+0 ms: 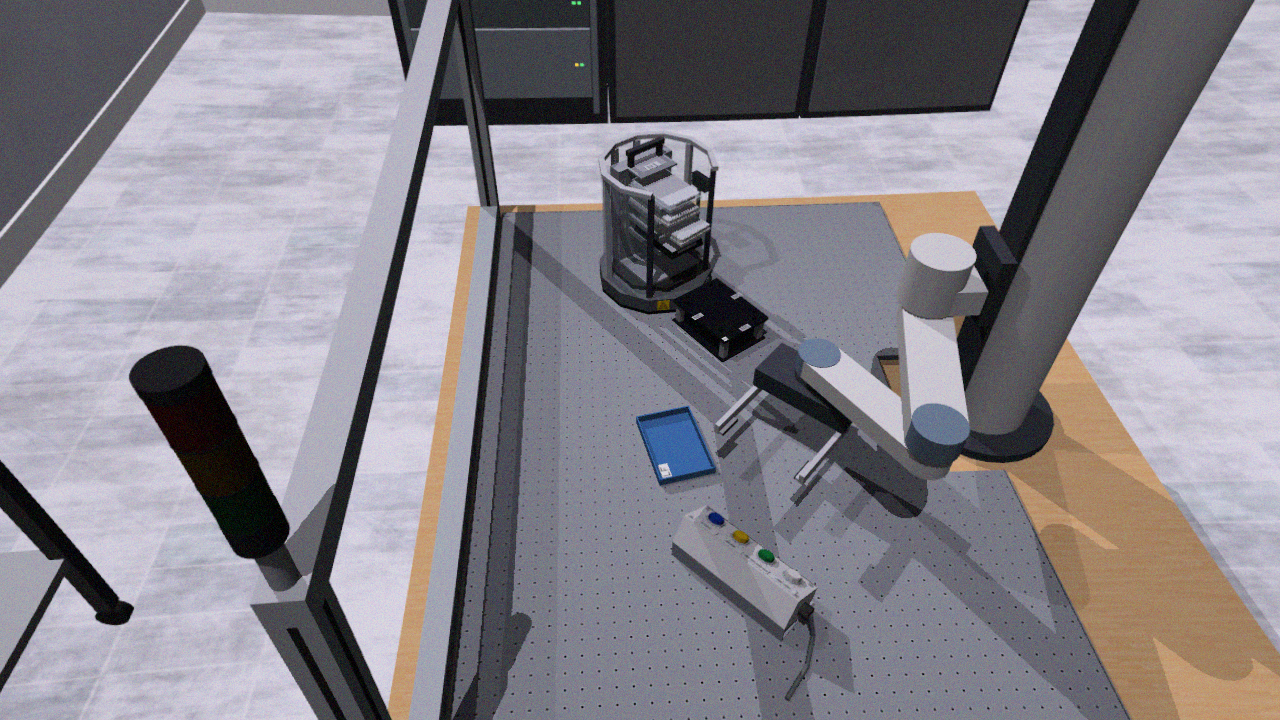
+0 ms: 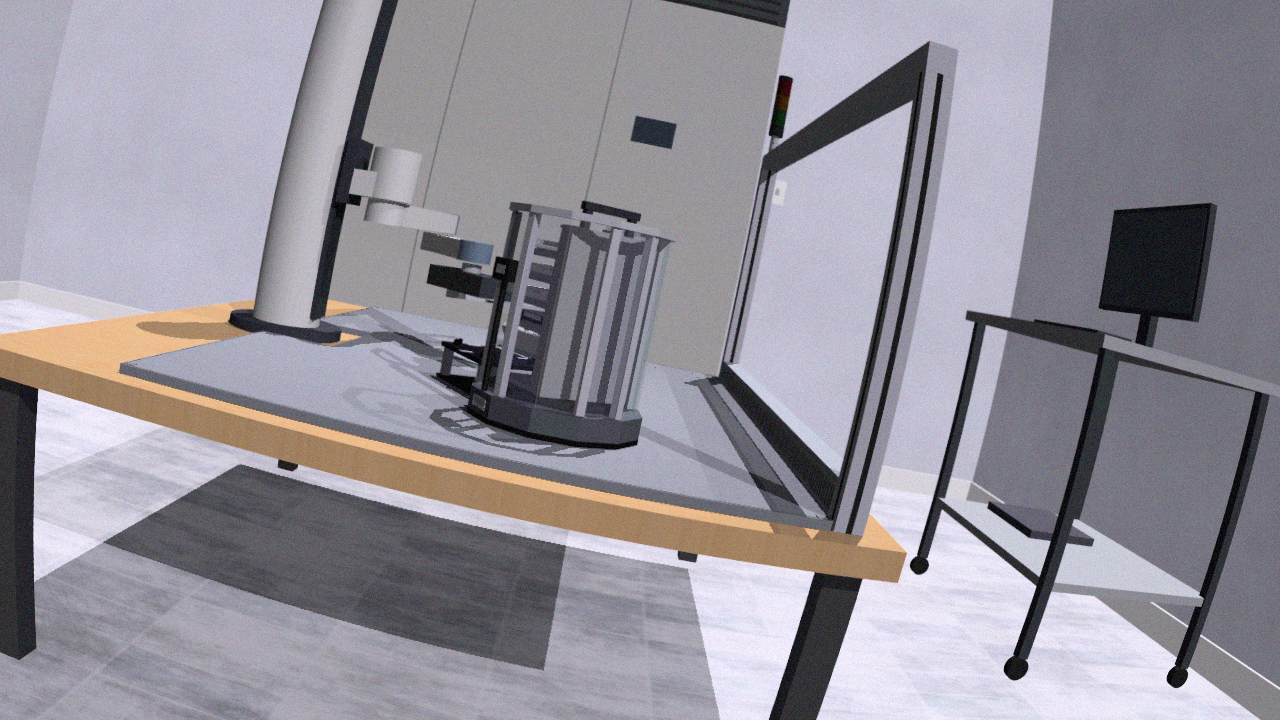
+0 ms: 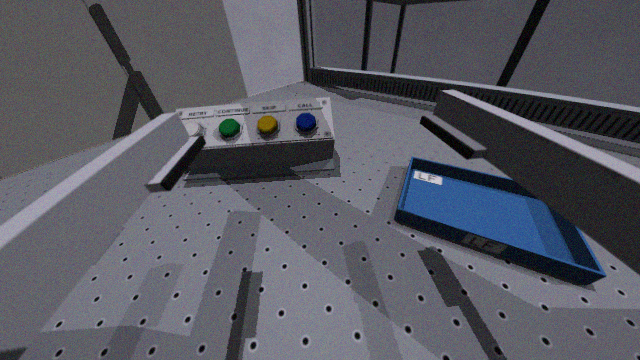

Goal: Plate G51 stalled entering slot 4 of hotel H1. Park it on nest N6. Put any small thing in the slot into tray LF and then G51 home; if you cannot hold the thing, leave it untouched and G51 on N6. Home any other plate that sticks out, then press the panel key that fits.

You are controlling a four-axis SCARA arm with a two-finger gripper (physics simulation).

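Where they show: gripper, between the fingertips: (image 1: 757,453) (image 3: 315,115); arm's base, origin of its link: (image 1: 979,411) (image 2: 284,330).
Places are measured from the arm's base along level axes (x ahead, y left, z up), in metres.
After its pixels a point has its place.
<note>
My gripper (image 1: 759,458) {x 0.474, y 0.188, z 0.130 m} (image 3: 315,115) {x 0.474, y 0.188, z 0.130 m} is open and empty, between the blue tray LF (image 1: 675,443) {x 0.596, y 0.064, z 0.015 m} (image 3: 475,210) {x 0.594, y 0.070, z 0.015 m} and the column. The tray shows no thing in it. The hotel (image 1: 650,246) {x 0.620, y -0.311, z 0.190 m} (image 2: 554,425) {x 0.607, y -0.549, z 0.036 m} holds a stack of pale plates; a lower plate (image 1: 691,234) {x 0.534, y -0.336, z 0.198 m} sticks out towards the front right. Its label and slot number cannot be read. The black nest (image 1: 720,313) {x 0.478, y -0.230, z 0.073 m} beside the hotel carries no plate. The key panel (image 1: 742,573) {x 0.523, y 0.378, z 0.079 m} (image 3: 265,156) {x 0.504, y 0.319, z 0.034 m} has white RETRY, green CONTINUE (image 3: 229,128) {x 0.479, y 0.343, z 0.080 m}, yellow SKIP (image 3: 267,125) {x 0.513, y 0.308, z 0.080 m} and blue CALL (image 3: 306,122) {x 0.548, y 0.273, z 0.080 m}. The slot's inside is hidden.
The arm's thick column (image 1: 1065,268) {x 0.019, y 0.073, z 0.409 m} (image 2: 304,179) {x 0.010, y -0.075, z 0.307 m} stands at the table's side. A framed guard (image 1: 483,358) {x 0.964, y -0.157, z 0.038 m} (image 2: 895,268) {x 0.965, y -0.700, z 0.324 m} runs along the opposite side. A signal tower (image 1: 210,447) {x 0.974, y 0.696, z 0.801 m} (image 2: 781,107) {x 0.983, y 0.662, z 0.762 m} stands by it. A cable (image 1: 810,653) {x 0.432, y 0.480, z 0.020 m} leaves the panel. A cart (image 2: 1087,429) stands beyond the guard.
</note>
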